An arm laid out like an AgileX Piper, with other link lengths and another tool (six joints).
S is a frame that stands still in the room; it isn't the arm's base.
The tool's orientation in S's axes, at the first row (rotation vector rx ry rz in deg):
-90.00, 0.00, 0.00
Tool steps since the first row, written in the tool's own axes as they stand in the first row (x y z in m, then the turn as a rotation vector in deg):
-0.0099, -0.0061, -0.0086, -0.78, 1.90, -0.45
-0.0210, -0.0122, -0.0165, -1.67, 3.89, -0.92
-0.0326, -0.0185, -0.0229, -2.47, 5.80, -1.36
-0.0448, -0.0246, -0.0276, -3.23, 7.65, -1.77
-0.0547, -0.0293, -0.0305, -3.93, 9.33, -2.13
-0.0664, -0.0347, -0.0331, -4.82, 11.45, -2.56
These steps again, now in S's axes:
-0.0099, -0.0086, 0.0061, -0.78, -0.45, -1.90
-0.0210, -0.0165, 0.0122, -1.67, -0.92, -3.89
-0.0326, -0.0229, 0.0185, -2.47, -1.36, -5.80
-0.0448, -0.0276, 0.0246, -3.23, -1.77, -7.65
-0.0547, -0.0305, 0.0293, -3.93, -2.13, -9.33
-0.0664, -0.0331, 0.0347, -4.82, -2.56, -11.45

